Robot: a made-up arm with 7 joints. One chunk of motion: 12 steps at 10 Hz.
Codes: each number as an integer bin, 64 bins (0 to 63) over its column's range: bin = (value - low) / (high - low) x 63, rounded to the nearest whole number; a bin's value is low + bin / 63 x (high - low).
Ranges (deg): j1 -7..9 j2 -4..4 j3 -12..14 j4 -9..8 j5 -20..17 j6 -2..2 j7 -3..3
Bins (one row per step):
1: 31 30 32 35 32 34 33
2: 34 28 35 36 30 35 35
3: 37 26 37 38 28 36 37
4: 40 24 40 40 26 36 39
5: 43 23 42 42 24 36 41
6: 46 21 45 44 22 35 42
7: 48 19 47 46 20 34 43
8: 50 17 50 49 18 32 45
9: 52 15 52 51 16 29 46
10: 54 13 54 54 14 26 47
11: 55 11 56 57 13 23 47
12: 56 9 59 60 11 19 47
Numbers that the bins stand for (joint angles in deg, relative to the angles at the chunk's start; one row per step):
1: 0.87 -0.19 1.21 0.44 -1.21 0.16 0.14
2: 1.63 -0.44 2.44 0.71 -2.38 0.22 0.33
3: 2.40 -0.70 3.27 1.25 -3.56 0.29 0.52
4: 3.16 -0.95 4.51 1.79 -4.73 0.29 0.71
5: 3.92 -1.08 5.33 2.33 -5.90 0.29 0.90
6: 4.68 -1.33 6.57 2.87 -7.08 0.22 1.00
7: 5.19 -1.59 7.40 3.41 -8.25 0.16 1.10
8: 5.70 -1.84 8.63 4.22 -9.43 0.03 1.29
9: 6.21 -2.10 9.46 4.76 -10.60 -0.16 1.38
10: 6.71 -2.35 10.29 5.57 -11.78 -0.35 1.48
11: 6.97 -2.60 11.11 6.38 -12.37 -0.54 1.48
12: 7.22 -2.86 12.35 7.19 -13.54 -0.79 1.48

